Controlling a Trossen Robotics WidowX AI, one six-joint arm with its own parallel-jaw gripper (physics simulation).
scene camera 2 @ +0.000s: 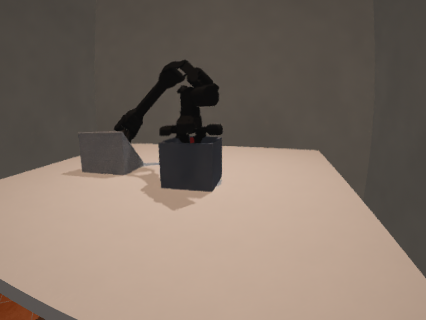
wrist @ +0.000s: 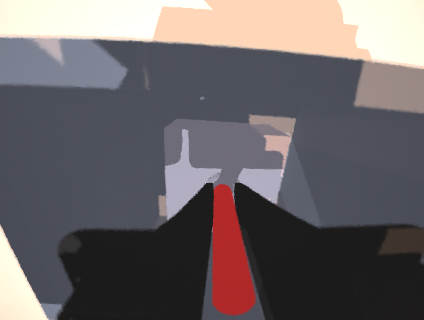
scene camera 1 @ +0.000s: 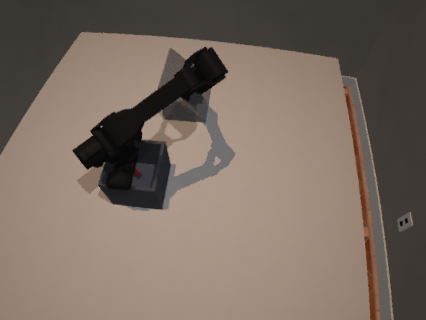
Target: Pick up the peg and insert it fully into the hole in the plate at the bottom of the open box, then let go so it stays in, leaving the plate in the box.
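Frame: origin at the arm's base, x down, y ahead, z right, level; metres.
Seen in the pictures: gripper, between the fingertips: [wrist: 223,189] [scene camera 1: 132,172]; arm's base, origin of its link: [scene camera 2: 119,145].
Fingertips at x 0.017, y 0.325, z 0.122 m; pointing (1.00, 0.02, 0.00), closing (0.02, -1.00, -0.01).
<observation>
Offsets run from my fingertips to a thing's top centre. "spot": to the spot under its first point. Level surfaces: height alone.
The red peg @[dx -0.062, dy +0.000, dz -0.009 m] [scene camera 1: 137,172] [scene camera 2: 192,140] [wrist: 231,260] is held between the fingers of my gripper [scene camera 2: 192,139] [wrist: 223,189], which is shut on it. The fingers reach down into the open dark blue-grey box @[dx -0.055, dy -0.002, dz -0.014 m] [scene camera 1: 162,182] [scene camera 2: 187,166] [wrist: 75,165]. In the wrist view the peg's far end lies over the pale plate @[dx +0.022, dy -0.002, dz -0.014 m] [wrist: 185,192] at the bottom of the box. A small part of the ring around the hole @[spot: dx +0.023, dy +0.005, dz -0.003 m] [wrist: 214,177] shows beside that end. The fingers and peg hide the rest of it, so how deep the peg's end sits cannot be told.
The box walls stand close around the fingers. A grey wedge-shaped block [scene camera 1: 184,112] [scene camera 2: 102,153] stands on the table @[dx +0.083 m] [scene camera 1: 250,225] [scene camera 2: 250,240] near the arm's base. The arm passes above the table between its base and the box.
</observation>
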